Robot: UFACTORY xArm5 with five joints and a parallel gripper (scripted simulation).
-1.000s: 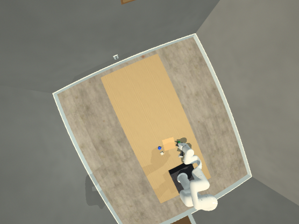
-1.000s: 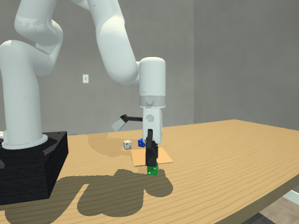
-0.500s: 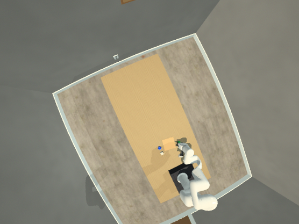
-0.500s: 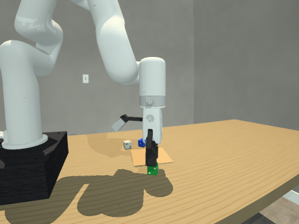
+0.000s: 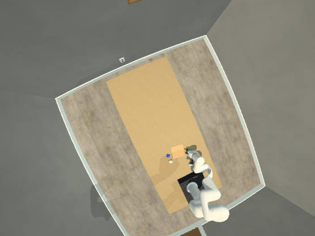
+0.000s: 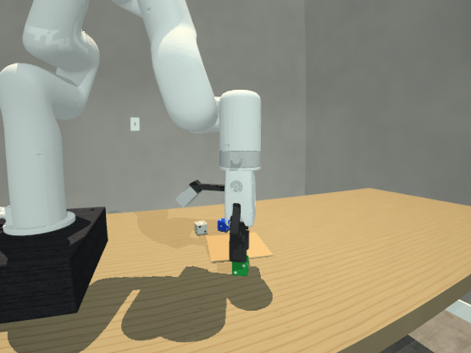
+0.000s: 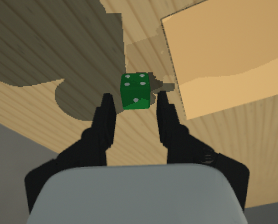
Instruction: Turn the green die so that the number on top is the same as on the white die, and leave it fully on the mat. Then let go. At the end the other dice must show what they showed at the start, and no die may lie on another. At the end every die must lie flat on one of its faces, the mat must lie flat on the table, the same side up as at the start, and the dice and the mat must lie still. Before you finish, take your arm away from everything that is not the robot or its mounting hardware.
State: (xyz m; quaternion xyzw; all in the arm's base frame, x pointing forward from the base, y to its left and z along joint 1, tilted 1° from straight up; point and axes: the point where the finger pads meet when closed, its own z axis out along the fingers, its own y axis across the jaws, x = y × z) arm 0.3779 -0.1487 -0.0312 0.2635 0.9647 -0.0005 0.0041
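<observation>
Now: the green die 40 mm below my hand. From my hand the other things lie so: blue die: 230 mm to the left, 50 mm ahead, 40 mm below; then tan mat: 110 mm to the left, 50 mm below, 40 mm ahead; then white die: 240 mm to the left, 40 mm below, 20 mm behind.
</observation>
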